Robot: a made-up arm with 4 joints.
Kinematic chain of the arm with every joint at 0, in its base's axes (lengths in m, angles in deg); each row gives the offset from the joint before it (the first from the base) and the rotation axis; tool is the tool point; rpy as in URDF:
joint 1: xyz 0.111 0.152 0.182 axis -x
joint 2: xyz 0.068 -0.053 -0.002 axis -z
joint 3: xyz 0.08 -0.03 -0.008 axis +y
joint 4: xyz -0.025 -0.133 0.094 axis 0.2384 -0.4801 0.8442
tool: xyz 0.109 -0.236 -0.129 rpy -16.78 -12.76 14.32
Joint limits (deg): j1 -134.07..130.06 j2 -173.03..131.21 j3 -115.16..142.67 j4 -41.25..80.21
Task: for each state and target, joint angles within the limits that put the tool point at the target. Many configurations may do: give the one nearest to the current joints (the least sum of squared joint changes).
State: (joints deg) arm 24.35 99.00 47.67 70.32
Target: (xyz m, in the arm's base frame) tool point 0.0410 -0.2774 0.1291
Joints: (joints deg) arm 8.30 67.48 26.92 40.31
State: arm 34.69 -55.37 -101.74 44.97
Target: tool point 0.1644 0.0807 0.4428
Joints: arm 31.61 -43.49 -115.16 80.09
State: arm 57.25 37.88 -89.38 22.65
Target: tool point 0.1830 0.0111 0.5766
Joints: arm 42.05 20.39 -83.93 33.43
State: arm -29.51 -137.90 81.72 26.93
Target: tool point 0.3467 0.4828 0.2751
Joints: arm -16.63 -149.87 81.14 -19.38
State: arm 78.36 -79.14 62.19 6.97
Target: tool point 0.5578 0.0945 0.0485
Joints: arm 67.71 -97.73 55.30 1.29
